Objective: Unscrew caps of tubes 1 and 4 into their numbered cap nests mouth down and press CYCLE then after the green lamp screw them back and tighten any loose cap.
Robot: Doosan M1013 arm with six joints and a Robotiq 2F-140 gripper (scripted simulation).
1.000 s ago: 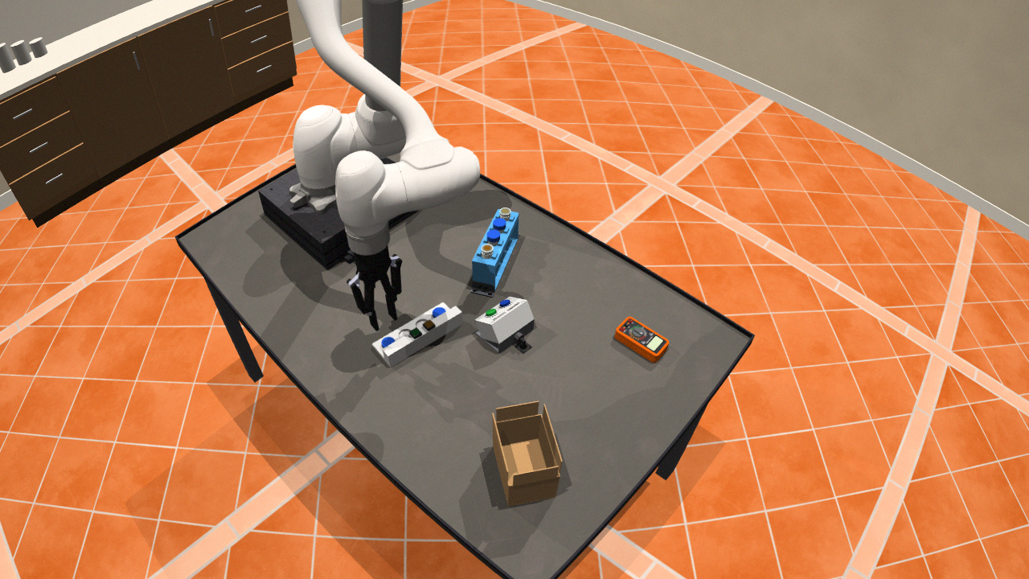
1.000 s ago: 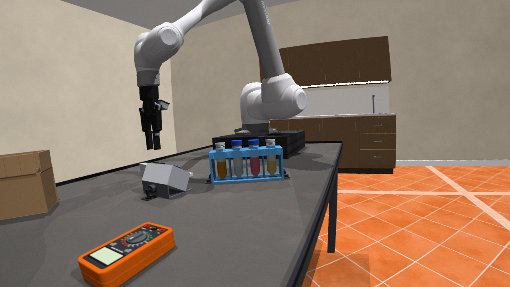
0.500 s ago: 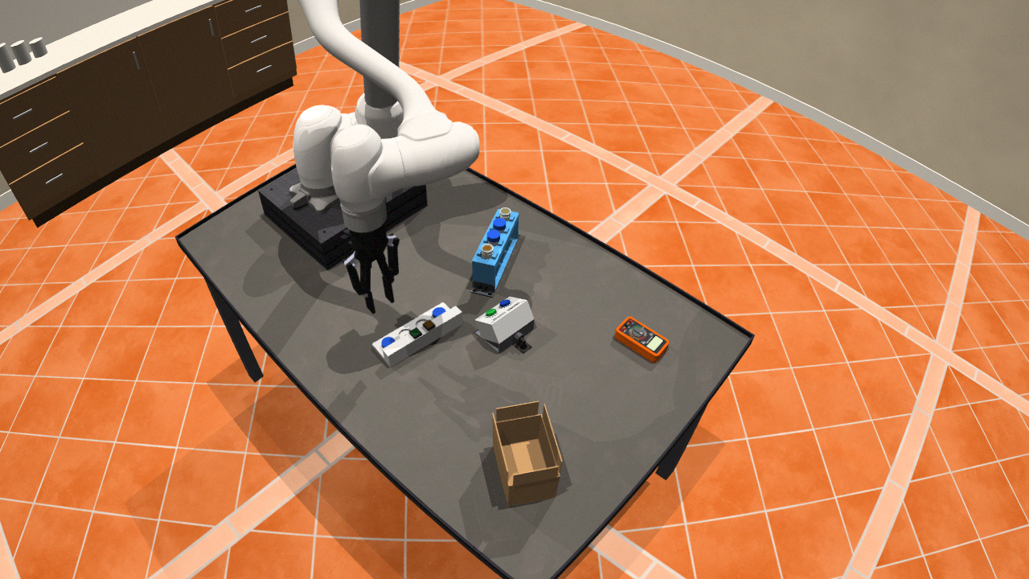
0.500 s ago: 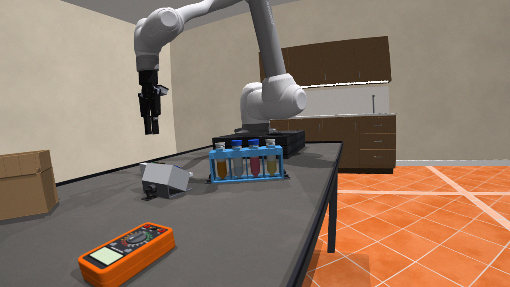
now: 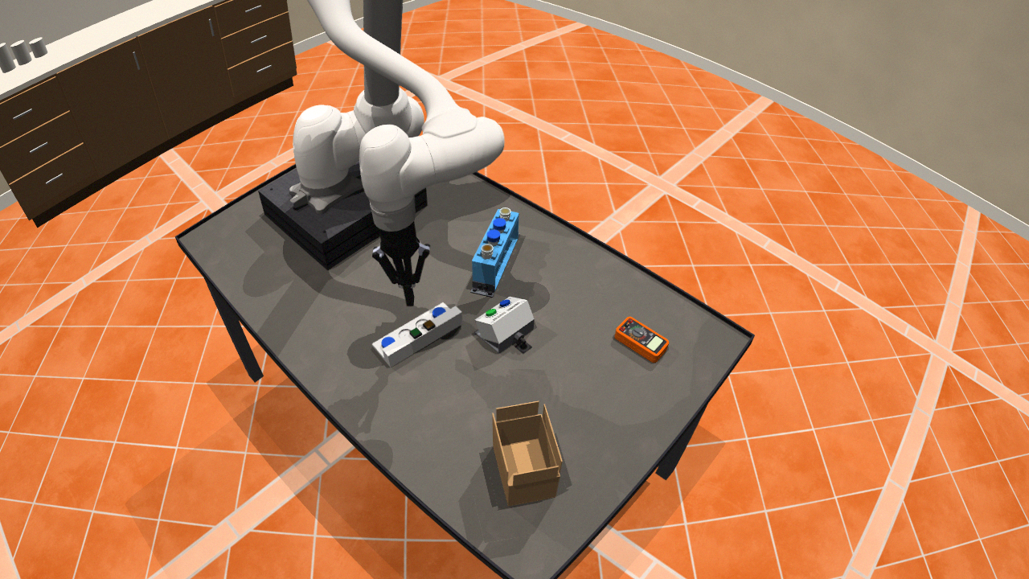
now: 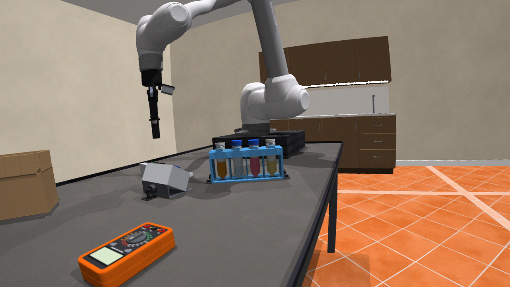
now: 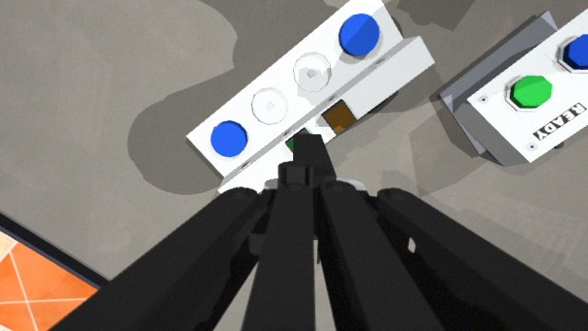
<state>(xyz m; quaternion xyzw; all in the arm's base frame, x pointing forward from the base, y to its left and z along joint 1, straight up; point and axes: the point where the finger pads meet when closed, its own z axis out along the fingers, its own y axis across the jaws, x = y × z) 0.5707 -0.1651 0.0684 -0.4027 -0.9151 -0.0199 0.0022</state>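
Now: the blue key 120 mm ahead of my hand, 190 mm to the left of it and 110 mm below it. The rest, counted from my hand: green key: 120 mm ahead, 150 mm to the left, 110 mm below; grey key housing: 140 mm ahead, 170 mm to the left, 120 mm below.
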